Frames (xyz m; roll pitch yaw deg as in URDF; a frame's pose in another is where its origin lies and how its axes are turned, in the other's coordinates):
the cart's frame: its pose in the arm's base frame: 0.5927 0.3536 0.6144 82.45 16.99 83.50
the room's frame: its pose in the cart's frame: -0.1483 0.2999 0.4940 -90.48 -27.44 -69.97
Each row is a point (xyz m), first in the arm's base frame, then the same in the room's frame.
Working: the arm's base frame: its pose in the room's frame: 0.2333 1.3991 -0.3753 87.39 -3.52 -55.15

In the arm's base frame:
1: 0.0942 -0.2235 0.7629
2: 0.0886 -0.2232 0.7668
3: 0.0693 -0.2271 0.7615
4: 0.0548 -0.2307 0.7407
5: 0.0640 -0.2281 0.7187
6: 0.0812 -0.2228 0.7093
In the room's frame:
1: -0.3401 0.8712 -0.5577
2: -0.3465 0.8736 -0.5576
3: -0.3532 0.8921 -0.5629
4: -0.3444 0.9156 -0.5683
5: -0.3211 0.9207 -0.5661
6: -0.3035 0.9124 -0.5602

